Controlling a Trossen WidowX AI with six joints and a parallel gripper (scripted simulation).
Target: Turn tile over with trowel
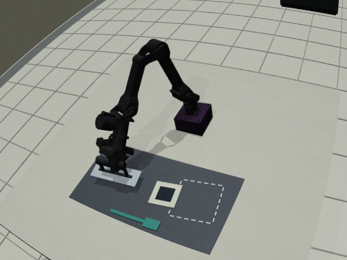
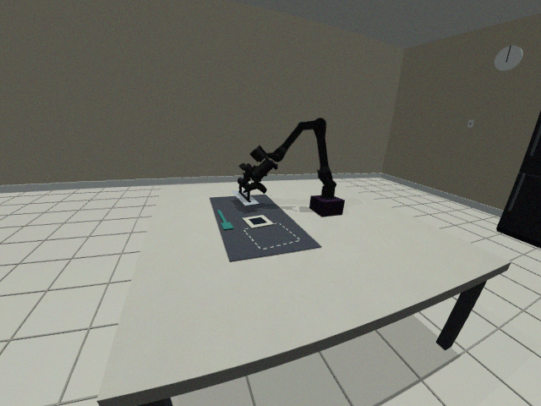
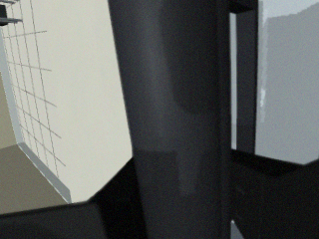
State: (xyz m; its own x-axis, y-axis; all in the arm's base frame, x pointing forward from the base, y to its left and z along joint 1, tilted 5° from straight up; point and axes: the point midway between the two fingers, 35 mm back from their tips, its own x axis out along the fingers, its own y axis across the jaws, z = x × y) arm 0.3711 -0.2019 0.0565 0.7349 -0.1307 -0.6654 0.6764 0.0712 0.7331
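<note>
Now: gripper tip 13 cm to the right of the dark mat and 11 cm above it. Round my gripper tip: tile (1 cm ahead, 19 cm to the left, 9 cm below); then teal trowel (14 cm ahead, 12 cm to the left, 9 cm below).
</note>
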